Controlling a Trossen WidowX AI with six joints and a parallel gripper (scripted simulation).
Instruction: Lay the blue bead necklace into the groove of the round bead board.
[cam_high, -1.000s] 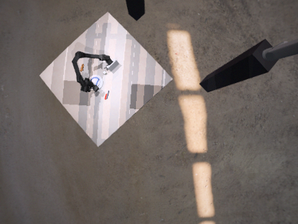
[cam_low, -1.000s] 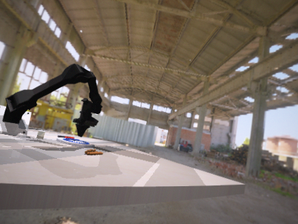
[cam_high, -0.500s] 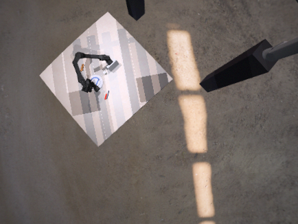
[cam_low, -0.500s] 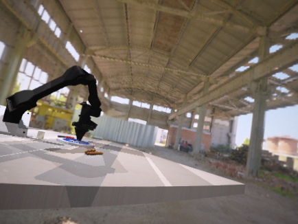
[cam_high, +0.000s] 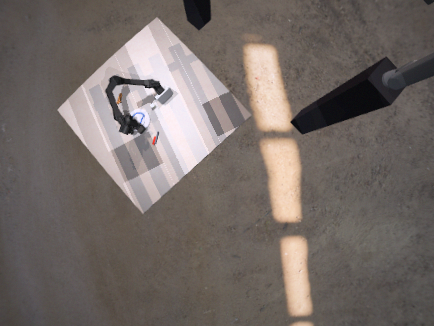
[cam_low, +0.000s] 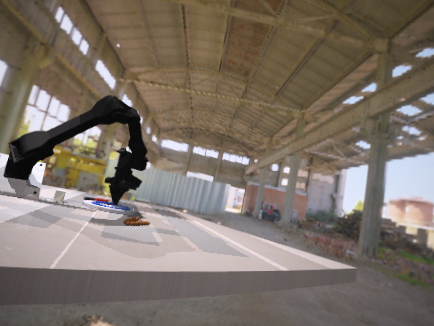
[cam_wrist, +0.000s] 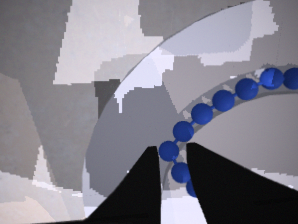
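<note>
Now: gripper tip 50 mm to the left of the round white bead board, 30 mm past it and 10 mm above it. From my gripper tip the other things lie so: small white block: 210 mm behind, 40 mm to the right; then red pen-like object: 180 mm to the left, 20 mm behind, 10 mm below.
</note>
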